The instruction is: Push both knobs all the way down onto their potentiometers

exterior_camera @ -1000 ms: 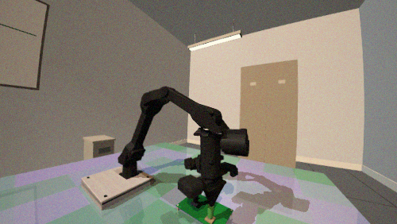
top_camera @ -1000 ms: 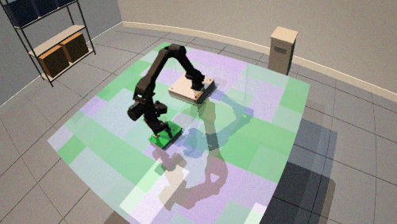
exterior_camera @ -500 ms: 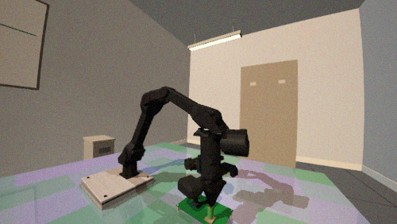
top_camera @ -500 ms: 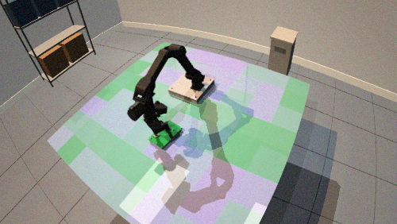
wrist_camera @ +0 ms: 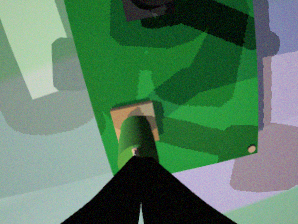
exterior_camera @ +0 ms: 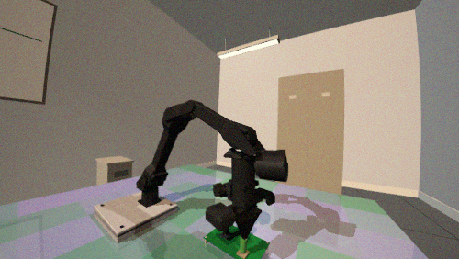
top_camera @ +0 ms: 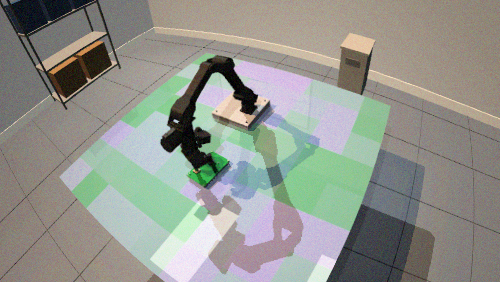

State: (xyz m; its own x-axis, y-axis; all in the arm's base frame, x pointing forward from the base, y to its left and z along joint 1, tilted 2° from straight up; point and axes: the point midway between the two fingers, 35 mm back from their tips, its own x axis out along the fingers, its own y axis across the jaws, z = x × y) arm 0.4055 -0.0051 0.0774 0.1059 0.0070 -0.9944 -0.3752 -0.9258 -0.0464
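Now: the potentiometer knob 10 mm below my gripper tip. Round my gripper tip: dark knob 70 mm behind, 30 mm to the left, 10 mm below.
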